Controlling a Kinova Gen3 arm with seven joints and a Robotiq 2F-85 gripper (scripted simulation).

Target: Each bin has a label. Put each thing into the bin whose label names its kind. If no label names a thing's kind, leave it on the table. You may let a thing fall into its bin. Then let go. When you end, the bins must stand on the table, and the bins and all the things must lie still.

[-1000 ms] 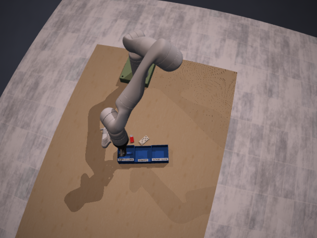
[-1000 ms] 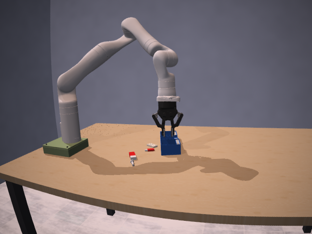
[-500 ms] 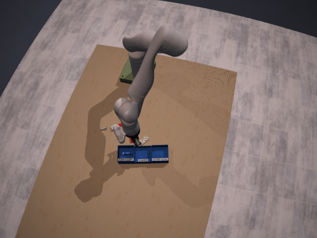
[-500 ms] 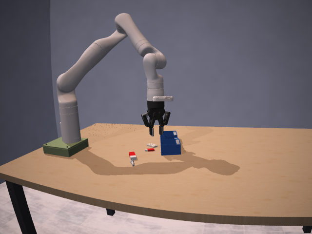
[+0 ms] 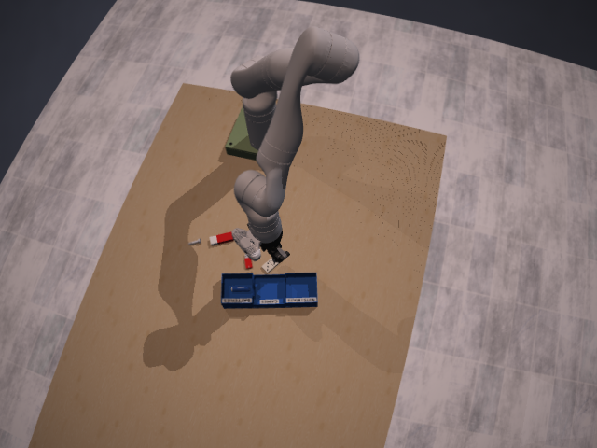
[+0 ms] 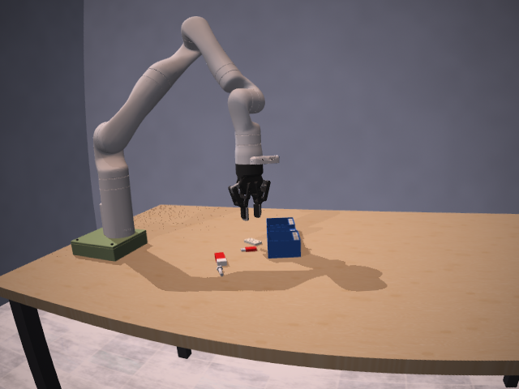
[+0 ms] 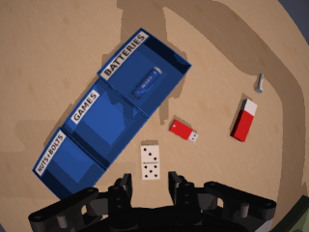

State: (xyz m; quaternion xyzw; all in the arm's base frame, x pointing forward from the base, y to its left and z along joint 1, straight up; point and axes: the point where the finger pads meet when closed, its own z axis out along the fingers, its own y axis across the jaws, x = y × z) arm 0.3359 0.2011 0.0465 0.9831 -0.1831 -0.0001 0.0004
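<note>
Now: the white domino 8 cm below my hand. Also, from my hand: blue battery 11 cm ahead, 7 cm below, 4 cm to the right; blue bin row 8 cm ahead, 7 cm below, 3 cm to the left; red object 8 cm below, 7 cm to the right, 2 cm ahead.
</note>
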